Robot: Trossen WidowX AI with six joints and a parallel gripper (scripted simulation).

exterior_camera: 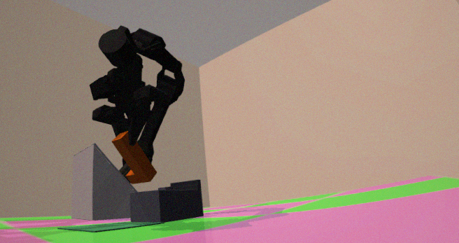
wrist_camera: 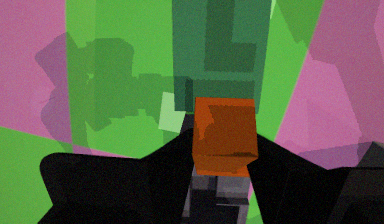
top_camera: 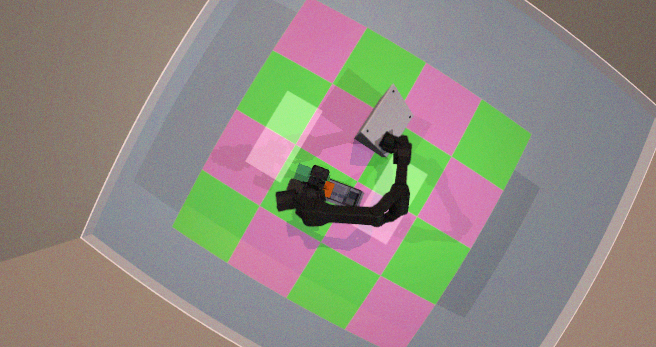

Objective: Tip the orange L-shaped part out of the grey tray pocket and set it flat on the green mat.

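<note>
The green mat is 17 cm below my gripper tip and 3 cm to the right of it. Also, from my gripper tip: orange L-shaped part 3 cm to the left, 3 cm below, 2 cm behind.
</note>
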